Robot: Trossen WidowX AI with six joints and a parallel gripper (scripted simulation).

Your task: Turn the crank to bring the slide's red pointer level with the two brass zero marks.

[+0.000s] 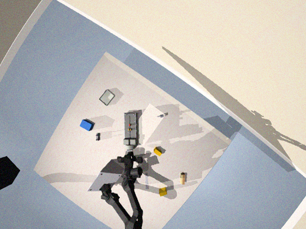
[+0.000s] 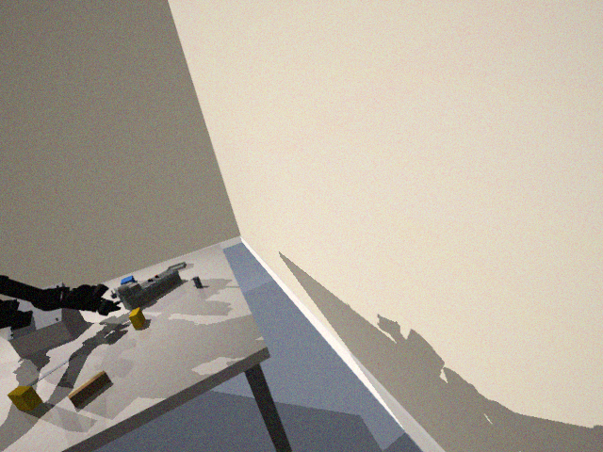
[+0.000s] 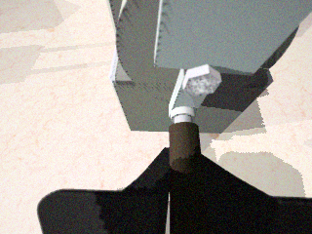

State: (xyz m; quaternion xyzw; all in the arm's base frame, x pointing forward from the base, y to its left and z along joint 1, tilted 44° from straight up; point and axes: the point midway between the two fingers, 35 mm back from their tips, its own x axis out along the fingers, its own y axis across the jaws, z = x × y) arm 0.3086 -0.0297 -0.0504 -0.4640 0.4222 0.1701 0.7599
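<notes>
The crank is 4 cm above my gripper tip. The rest, counted from my gripper tip: blue block (10 cm behind, 41 cm to the left, 1 cm below); dark brown crank handle (1 cm behind, 1 cm to the right, 3 cm above); red pointer (15 cm ahead, 13 cm to the left, 5 cm above).
</notes>
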